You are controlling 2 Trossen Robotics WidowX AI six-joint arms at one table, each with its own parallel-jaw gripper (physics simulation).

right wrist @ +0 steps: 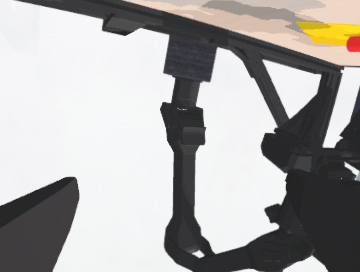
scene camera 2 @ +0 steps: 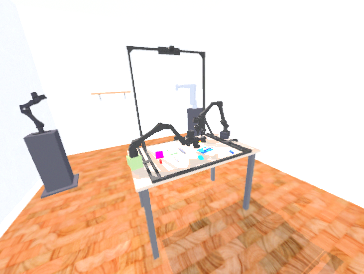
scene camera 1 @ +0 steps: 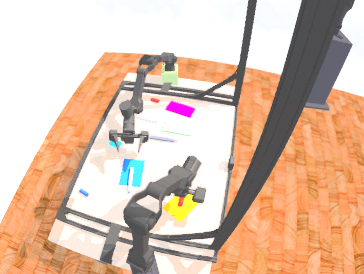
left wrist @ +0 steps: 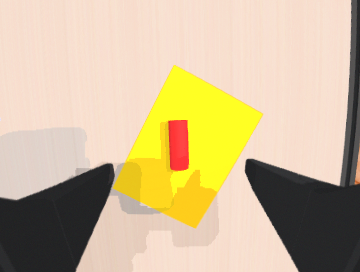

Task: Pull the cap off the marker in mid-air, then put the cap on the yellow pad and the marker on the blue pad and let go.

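Frame: origin at the left arm's base, x ahead, y left, z up, level; metres.
Where they show: left gripper, fingertip midpoint: (right wrist: 353,92) (scene camera 2: 199,135) (scene camera 1: 181,196) (left wrist: 180,167); right gripper, fingertip midpoint: (right wrist: 183,183) (scene camera 1: 128,152); left arm's base at its link origin: (right wrist: 188,78) (scene camera 2: 225,131) (scene camera 1: 142,264); right arm's base at its link origin: (scene camera 2: 133,155) (scene camera 1: 169,68).
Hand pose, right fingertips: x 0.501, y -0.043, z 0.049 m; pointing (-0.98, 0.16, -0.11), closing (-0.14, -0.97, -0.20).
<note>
Each offset is from my right fingertips to the top centre of the thing.
The red cap @(dx -0.227, dy -0.181, dz -0.118 m) (scene camera 1: 181,201) (left wrist: 178,145) (right wrist: 354,44) lies on its side on the yellow pad @(dx -0.240, dy -0.182, dz -0.137 m) (scene camera 1: 174,211) (left wrist: 215,115) (right wrist: 325,32). The left gripper (left wrist: 180,165) is open above them, its fingertips wide apart on either side with nothing between. The whitish marker @(dx -0.068, dy +0.024, dz -0.119 m) (scene camera 1: 131,176) lies on the blue pad @(dx -0.021, dy +0.010, dz -0.137 m) (scene camera 1: 139,172) (scene camera 2: 205,150), with one end sticking out past the pad's near edge. The right gripper (scene camera 1: 129,150) (right wrist: 182,178) is open and empty, above the table behind the blue pad. The marker does not show in the right wrist view.
A small blue cap @(dx -0.091, dy +0.268, dz -0.116 m) (scene camera 1: 83,192) lies left of the blue pad. A cyan piece (scene camera 1: 115,144) is near the right gripper. Farther back are a lavender marker @(dx +0.131, dy -0.182, dz -0.118 m) (scene camera 1: 163,138), a magenta pad @(dx +0.322, dy -0.321, dz -0.129 m) (scene camera 1: 180,109) and another red cap @(dx +0.426, dy -0.193, dz -0.116 m) (scene camera 1: 155,100). A dark frame borders the table.
</note>
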